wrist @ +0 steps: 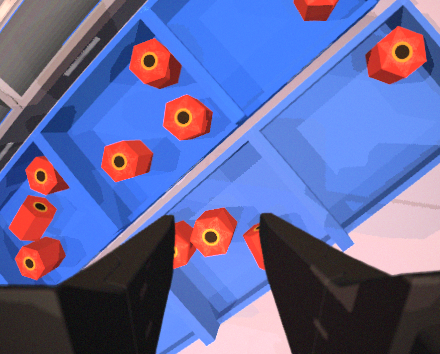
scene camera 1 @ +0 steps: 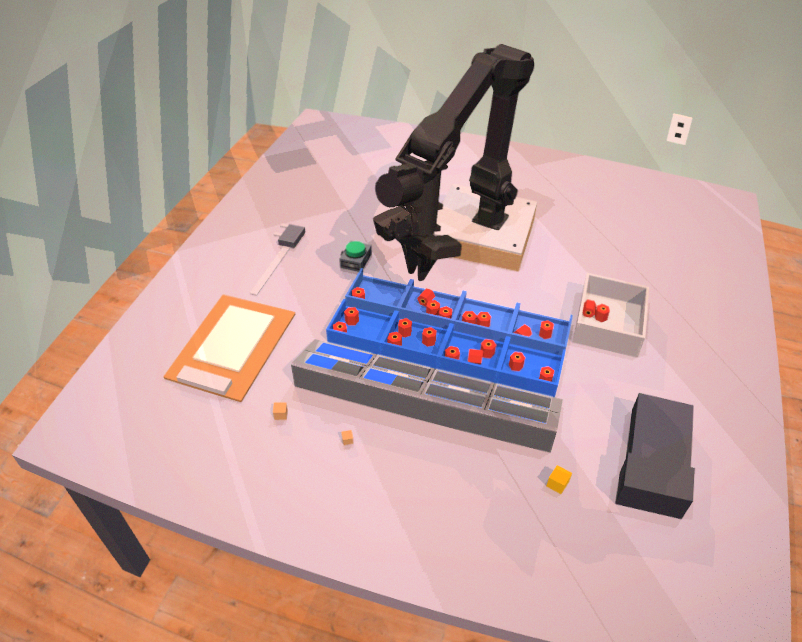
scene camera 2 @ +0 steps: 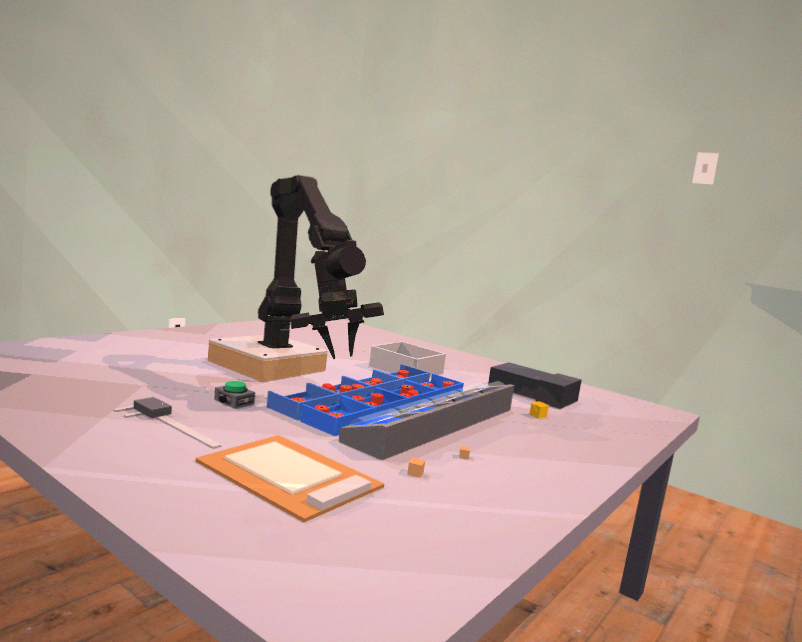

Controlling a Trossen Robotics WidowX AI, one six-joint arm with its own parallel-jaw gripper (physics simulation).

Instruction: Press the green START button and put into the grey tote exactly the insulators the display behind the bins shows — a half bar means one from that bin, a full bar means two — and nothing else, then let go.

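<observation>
The open gripper (scene camera 1: pixel 417 273) (scene camera 2: pixel 342 355) (wrist: pixel 217 217) is empty, its fingers partly apart. It hangs above the arm-side row of the blue bins (scene camera 1: pixel 357 340) (scene camera 2: pixel 321 420) (wrist: pixel 195 70), over the second bin from the left in scene camera 1. Three red insulators lie in that bin; one (wrist: pixel 214 232) shows between the fingertips in the wrist view, below them. The display (scene camera 1: pixel 421 409) (scene camera 2: pixel 428 428) shows a full and a half blue bar in its left panel, a half bar in the second panel's lower slot, others grey. Two insulators (scene camera 1: pixel 602 312) lie in the grey tote (scene camera 1: pixel 608 338) (scene camera 2: pixel 394 361). The green button (scene camera 1: pixel 355 249) (scene camera 2: pixel 234 386) stands left of the gripper.
An orange clipboard (scene camera 1: pixel 180 364) (scene camera 2: pixel 217 460) lies left of the display. Small orange cubes and a yellow cube (scene camera 1: pixel 558 479) (scene camera 2: pixel 539 409) lie beyond it. A black block (scene camera 1: pixel 658 448) (scene camera 2: pixel 535 384) is at the right. A dark adapter (scene camera 1: pixel 291 235) (scene camera 2: pixel 152 407) lies near the button.
</observation>
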